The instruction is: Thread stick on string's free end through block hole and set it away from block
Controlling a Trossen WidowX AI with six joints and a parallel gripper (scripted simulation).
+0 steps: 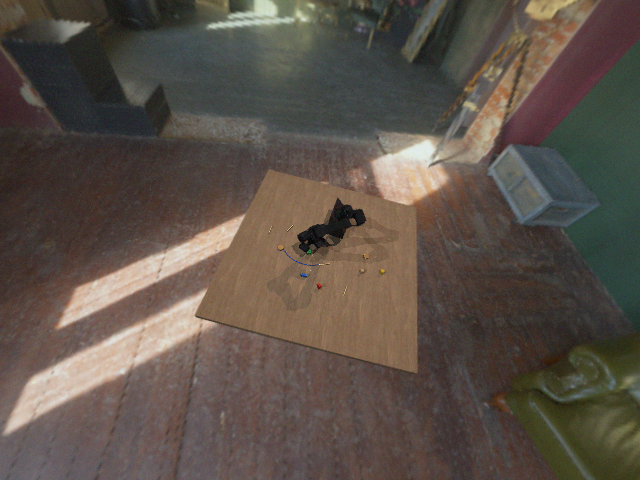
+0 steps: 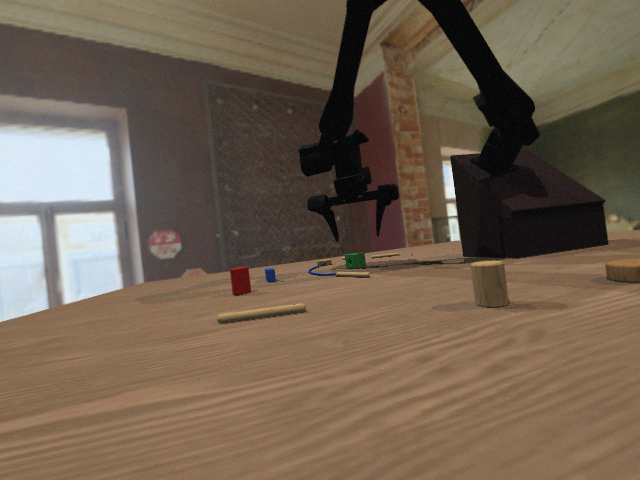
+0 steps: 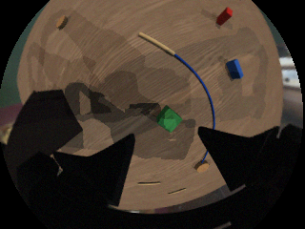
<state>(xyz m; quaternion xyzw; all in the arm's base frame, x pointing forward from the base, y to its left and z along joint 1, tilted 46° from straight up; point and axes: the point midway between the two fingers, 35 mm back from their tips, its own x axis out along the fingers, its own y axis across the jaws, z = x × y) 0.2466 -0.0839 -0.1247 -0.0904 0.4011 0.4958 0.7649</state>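
Now: gripper tip 5 cm above the green block and 1 cm short of it. From my gripper tip the other things lie so: blue block: 19 cm ahead, 5 cm below, 1 cm to the right; then round wooden button: 20 cm to the right, 5 cm below, 1 cm ahead; then red block: 25 cm ahead, 10 cm to the left, 4 cm below.
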